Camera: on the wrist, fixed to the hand. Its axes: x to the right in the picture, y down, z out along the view.
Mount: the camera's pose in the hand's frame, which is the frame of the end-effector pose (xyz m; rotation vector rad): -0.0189 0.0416 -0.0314 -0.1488 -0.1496 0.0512
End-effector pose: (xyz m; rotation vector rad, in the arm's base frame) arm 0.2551 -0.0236 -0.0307 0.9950 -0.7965 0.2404
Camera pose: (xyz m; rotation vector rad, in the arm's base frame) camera 0.2355 0.0280 -0.0258 0.8599 -0.9631 0.1493
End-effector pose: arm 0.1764 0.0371 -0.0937 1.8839 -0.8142 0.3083
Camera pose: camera 0.1396 0.0617 -0.0604 1.7638 -0.9608 0.1351
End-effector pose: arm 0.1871 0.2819 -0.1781 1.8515 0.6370 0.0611
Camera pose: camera 0.1767 0.2907 -0.1244 1.7105 0.4686 0.0033
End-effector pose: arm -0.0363 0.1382 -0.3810 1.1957 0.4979 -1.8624
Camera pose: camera 0.0183 0.1450 -0.3745 0.9547 0.5082 -1.8213
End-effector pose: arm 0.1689 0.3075 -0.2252 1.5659 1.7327 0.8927
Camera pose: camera 0.1687 0.2891 -0.1729 1.5435 1.4938 0.8847
